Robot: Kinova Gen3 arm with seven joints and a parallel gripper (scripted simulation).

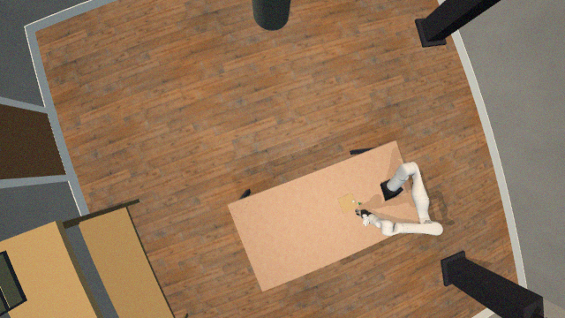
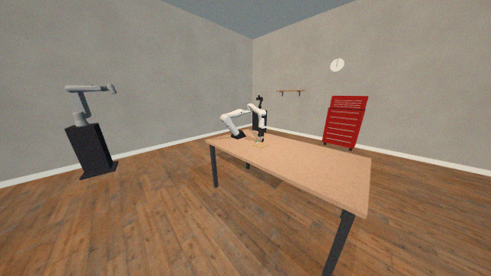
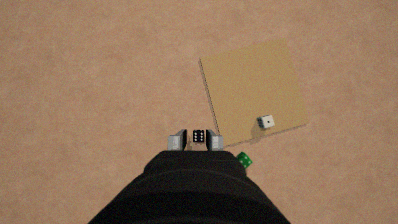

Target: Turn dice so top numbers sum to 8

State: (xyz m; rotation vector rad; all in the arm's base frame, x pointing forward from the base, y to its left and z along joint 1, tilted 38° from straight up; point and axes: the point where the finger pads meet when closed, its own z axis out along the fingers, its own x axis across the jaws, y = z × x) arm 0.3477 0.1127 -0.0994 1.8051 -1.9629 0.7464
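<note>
My hand is 20 mm above the black die. Round my hand: green die (70 mm to the right, 40 mm behind, 20 mm below); tan mat (100 mm to the right, 60 mm ahead, 20 mm below); white die (100 mm to the right, 10 mm below, 10 mm ahead).
</note>
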